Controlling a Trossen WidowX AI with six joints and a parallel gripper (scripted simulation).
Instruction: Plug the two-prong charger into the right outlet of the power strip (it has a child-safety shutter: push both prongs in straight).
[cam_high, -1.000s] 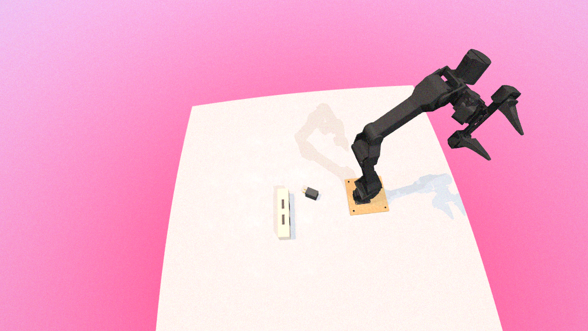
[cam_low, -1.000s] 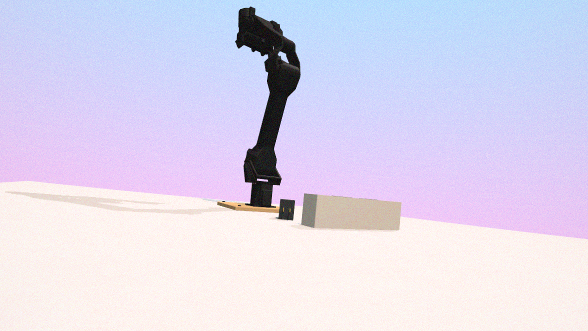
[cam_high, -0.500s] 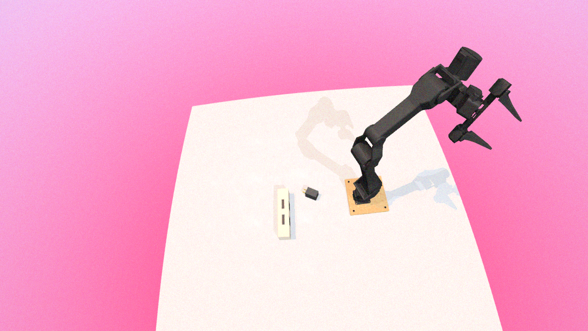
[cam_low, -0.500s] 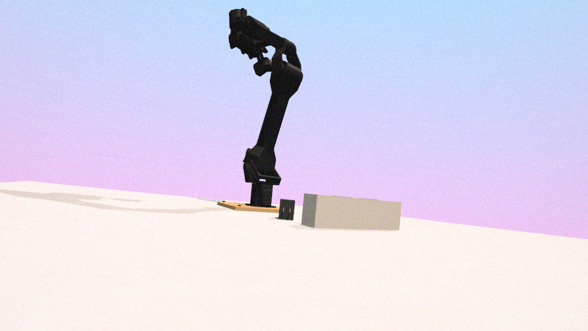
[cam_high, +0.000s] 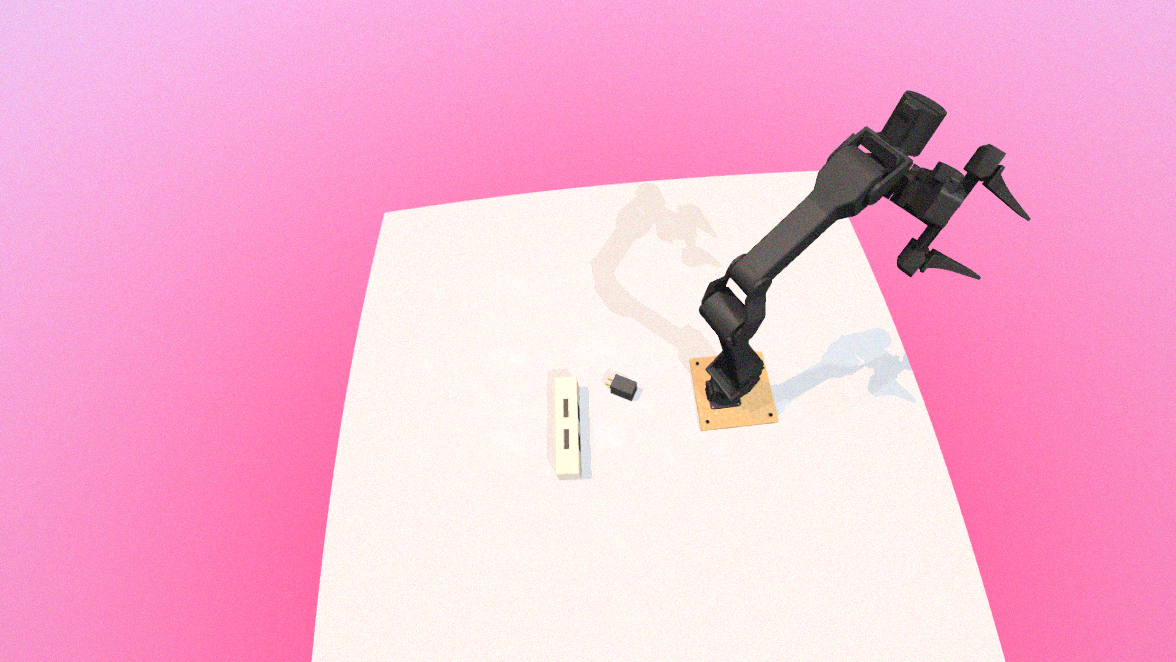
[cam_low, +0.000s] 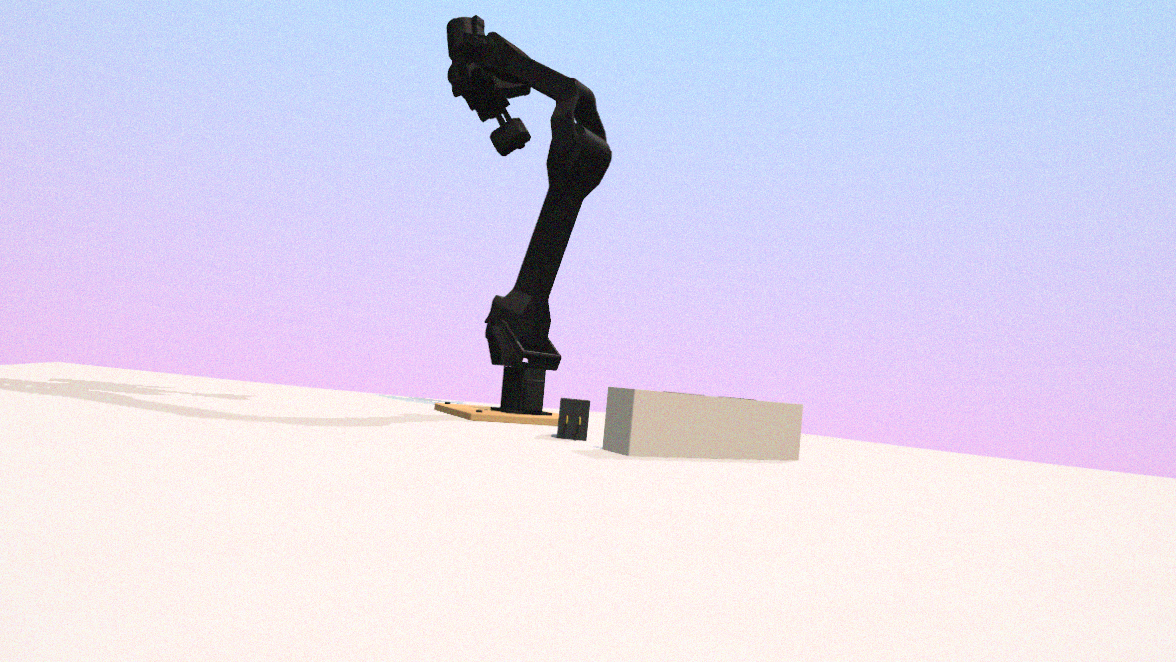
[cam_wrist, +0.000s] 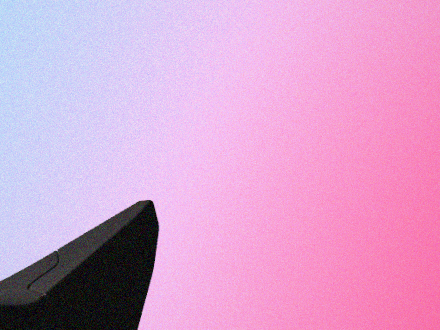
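My gripper tip is now 50 cm short of the two-prong charger, 49 cm above it and 10 cm to the left of it.
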